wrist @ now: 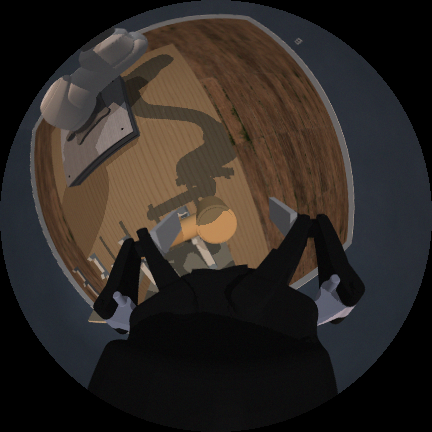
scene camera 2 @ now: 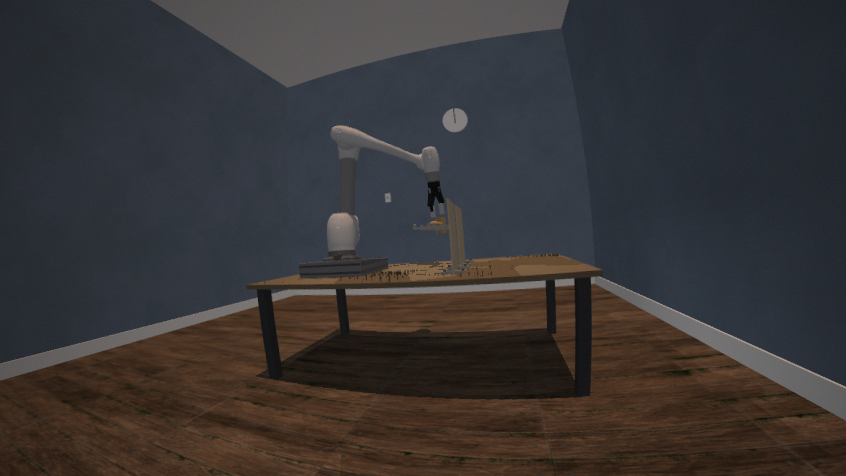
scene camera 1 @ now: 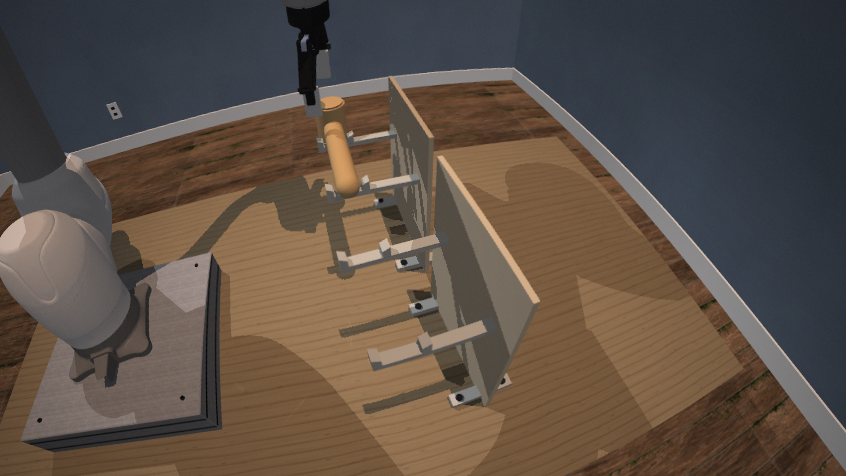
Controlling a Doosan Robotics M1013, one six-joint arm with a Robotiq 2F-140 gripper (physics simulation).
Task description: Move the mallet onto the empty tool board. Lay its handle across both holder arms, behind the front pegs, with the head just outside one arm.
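Seen in the pictures: gripper, between the fingertips: (wrist: 223, 213) (scene camera 2: 437, 215) (scene camera 1: 319, 95); arm's base, origin of its link: (wrist: 88, 116) (scene camera 1: 114, 331).
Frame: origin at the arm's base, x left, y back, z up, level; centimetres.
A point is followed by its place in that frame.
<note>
The tan wooden mallet (scene camera 1: 341, 159) @(x 1.2, y -54.7, z 18.1 cm) (scene camera 2: 441, 225) (wrist: 217, 222) @(x 18.4, y -57.7, z 21.1 cm) lies with its handle across the two holder arms of the far tool board (scene camera 1: 411, 136) @(x -0.8, y -67.1, z 19.9 cm). Its head is at the far end, outside the farther arm. The empty tool board (scene camera 1: 473, 254) @(x -27.5, y -61.9, z 18.8 cm) stands nearer scene camera 1, with two bare pale holder arms (scene camera 1: 405, 247) @(x -18.7, y -56.8, z 14.1 cm) (scene camera 1: 440, 343) @(x -34.4, y -53.3, z 14.2 cm) that carry small pegs. My gripper (scene camera 1: 318, 84) @(x 19.9, y -56.7, z 22.5 cm) (scene camera 2: 437, 210) @(x 19.9, y -56.7, z 22.5 cm) (wrist: 223, 213) @(x 19.9, y -56.7, z 22.5 cm) is open and empty above the mallet's head end, pointing down. In the wrist view its left finger pad covers part of the handle.
The robot base plate (scene camera 1: 171, 355) @(x -11.2, y -13.1, z 0.7 cm) (scene camera 2: 343, 269) @(x -22.5, y -7.5, z -3.3 cm) (wrist: 102, 142) @(x 0.8, y -18.6, z -0.1 cm) sits on the wooden table (scene camera 1: 283, 296) @(x -1.9, y -36.7, z -7.1 cm) (scene camera 2: 532, 269) @(x -47.5, y -92.6, z -7.1 cm) (wrist: 150, 150) @(x 12.0, y -32.6, z -7.0 cm), to the left of the boards in scene camera 1. Both boards stand upright on small feet, close together end to end. Blue walls surround the room.
</note>
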